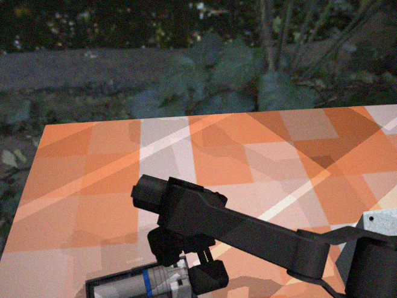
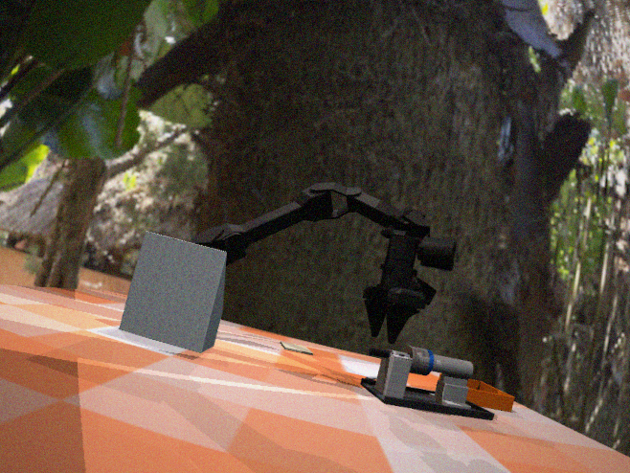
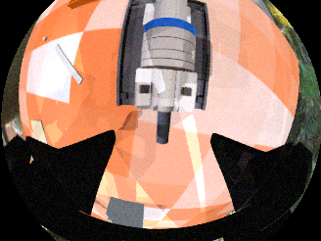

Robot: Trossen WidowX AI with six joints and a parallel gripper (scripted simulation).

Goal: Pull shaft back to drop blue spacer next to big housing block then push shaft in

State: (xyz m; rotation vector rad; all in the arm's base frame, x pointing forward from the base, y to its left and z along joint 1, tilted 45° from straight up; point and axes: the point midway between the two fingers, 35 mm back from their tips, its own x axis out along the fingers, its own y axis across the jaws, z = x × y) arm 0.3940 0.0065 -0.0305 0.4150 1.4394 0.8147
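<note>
Right now the thin dark shaft is 5 cm ahead of my gripper tip, 3 cm below it and 1 cm to the left of it. The rest, counted from my gripper tip: blue spacer: 10 cm ahead, 3 cm below, 2 cm to the left; small flat plate: 40 cm to the left, 18 cm behind, 10 cm below; orange tray: 28 cm ahead, 22 cm to the left, 10 cm below.
</note>
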